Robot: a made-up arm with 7 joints.
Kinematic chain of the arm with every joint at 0, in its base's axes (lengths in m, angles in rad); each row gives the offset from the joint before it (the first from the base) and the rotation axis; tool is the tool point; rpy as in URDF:
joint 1: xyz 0 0 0.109 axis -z
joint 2: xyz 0 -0.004 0.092 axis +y
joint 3: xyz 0 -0.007 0.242 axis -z
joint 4: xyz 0 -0.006 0.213 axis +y
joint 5: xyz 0 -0.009 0.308 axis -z
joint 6: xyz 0 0 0.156 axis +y
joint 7: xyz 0 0 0.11 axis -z
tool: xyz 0 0 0 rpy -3.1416 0 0
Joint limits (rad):
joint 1: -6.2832..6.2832
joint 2: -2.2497..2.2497
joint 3: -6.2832..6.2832
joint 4: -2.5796..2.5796
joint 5: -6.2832..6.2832
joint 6: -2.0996..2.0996
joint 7: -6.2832..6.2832
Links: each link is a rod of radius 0.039 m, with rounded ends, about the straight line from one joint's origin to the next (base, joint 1, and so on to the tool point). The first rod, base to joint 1, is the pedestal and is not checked.
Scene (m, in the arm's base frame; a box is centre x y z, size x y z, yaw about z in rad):
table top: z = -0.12
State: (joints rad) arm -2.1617 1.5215 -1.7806 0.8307 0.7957 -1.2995 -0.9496
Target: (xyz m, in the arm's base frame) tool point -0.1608 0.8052 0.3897
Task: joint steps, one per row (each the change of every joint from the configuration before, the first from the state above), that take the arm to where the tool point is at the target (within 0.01 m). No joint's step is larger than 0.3 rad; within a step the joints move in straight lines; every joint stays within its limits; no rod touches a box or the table.
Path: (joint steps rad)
1: 0.2492 0.0159 -0.0526 0.0500 0.0230 -0.1006 0.0000
2: 0.2492 0.0158 -0.0527 0.0501 0.0230 -0.1005 0.0000
3: 0.2492 0.0159 -0.0526 0.0500 0.0230 -0.1006 0.0000

